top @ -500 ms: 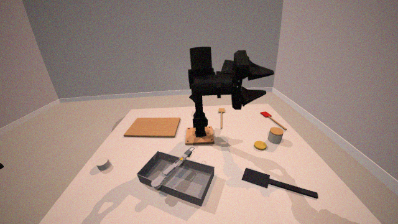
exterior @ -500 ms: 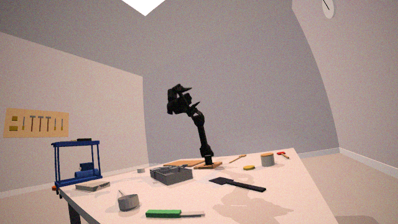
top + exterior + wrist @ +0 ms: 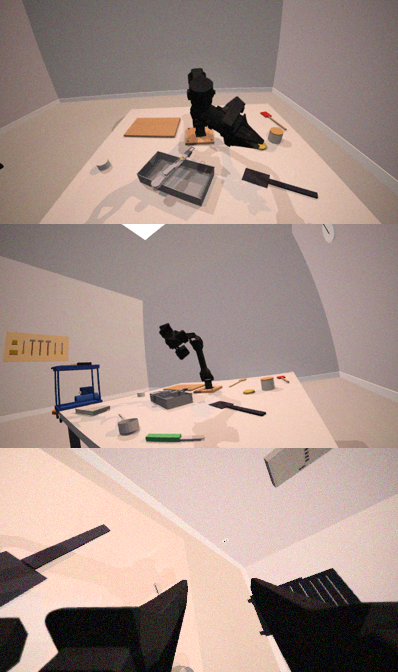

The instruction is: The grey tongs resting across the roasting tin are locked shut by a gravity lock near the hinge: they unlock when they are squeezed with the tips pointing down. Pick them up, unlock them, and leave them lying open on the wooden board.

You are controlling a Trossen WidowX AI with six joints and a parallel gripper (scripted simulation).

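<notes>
My gripper tip is now 260 mm past the yellow lock piece, 260 mm above it and 210 mm to the left of it. Round my gripper tip: yellow disc: 330 mm behind, 310 mm below, 240 mm to the left; grey roasting tin: 290 mm below, 240 mm to the right, 200 mm behind; black spatula: 320 mm below, 180 mm to the left, 80 mm behind.
</notes>
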